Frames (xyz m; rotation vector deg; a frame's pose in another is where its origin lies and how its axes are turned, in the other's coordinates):
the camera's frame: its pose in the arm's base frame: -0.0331 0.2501 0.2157 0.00 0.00 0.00
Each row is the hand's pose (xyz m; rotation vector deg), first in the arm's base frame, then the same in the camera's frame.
Working: the arm's base frame: its pose in the camera's frame: 0.0331 -0.2501 -0.2157 0.00 0.00 0.00

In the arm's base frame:
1: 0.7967 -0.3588 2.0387 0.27 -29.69 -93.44
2: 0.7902 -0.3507 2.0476 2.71 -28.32 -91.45
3: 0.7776 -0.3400 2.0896 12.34 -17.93 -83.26
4: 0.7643 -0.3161 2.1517 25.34 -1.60 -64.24
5: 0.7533 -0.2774 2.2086 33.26 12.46 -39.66
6: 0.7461 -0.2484 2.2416 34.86 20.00 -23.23
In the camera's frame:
1: 0.8298 -0.6089 1.8230 0.27 -29.69 -93.44
2: 0.8233 -0.6008 1.8319 2.71 -28.32 -91.45
3: 0.8107 -0.5901 1.8739 12.34 -17.93 -83.26
4: 0.7974 -0.5662 1.9360 25.34 -1.60 -64.24
5: 0.7864 -0.5275 1.9929 33.26 12.46 -39.66
6: 0.7792 -0.4985 2.0259 34.86 20.00 -23.23

